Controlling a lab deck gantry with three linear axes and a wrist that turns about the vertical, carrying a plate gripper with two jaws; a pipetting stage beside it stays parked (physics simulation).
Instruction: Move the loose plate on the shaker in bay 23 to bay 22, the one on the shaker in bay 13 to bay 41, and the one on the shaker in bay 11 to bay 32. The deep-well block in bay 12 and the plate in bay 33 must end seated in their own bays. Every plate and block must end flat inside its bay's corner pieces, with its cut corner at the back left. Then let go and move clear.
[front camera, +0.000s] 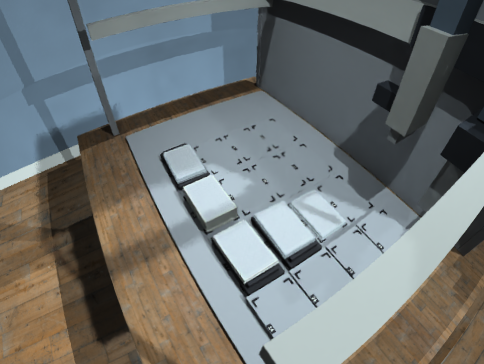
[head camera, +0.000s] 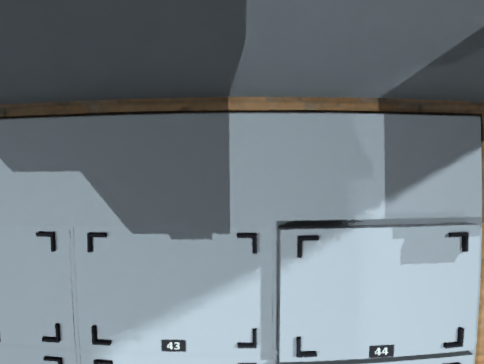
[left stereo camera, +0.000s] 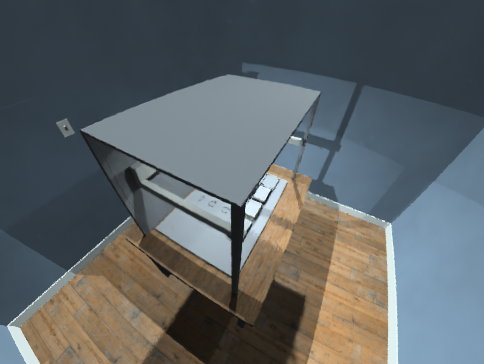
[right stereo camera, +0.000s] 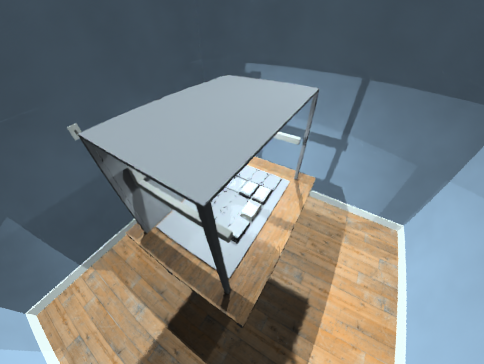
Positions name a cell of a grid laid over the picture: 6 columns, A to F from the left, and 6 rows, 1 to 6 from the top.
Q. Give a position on a plate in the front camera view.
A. E4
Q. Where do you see a thin post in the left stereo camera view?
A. At C4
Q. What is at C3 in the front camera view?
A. A plate.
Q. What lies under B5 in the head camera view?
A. A bay 43.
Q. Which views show my gripper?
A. The front camera view only.
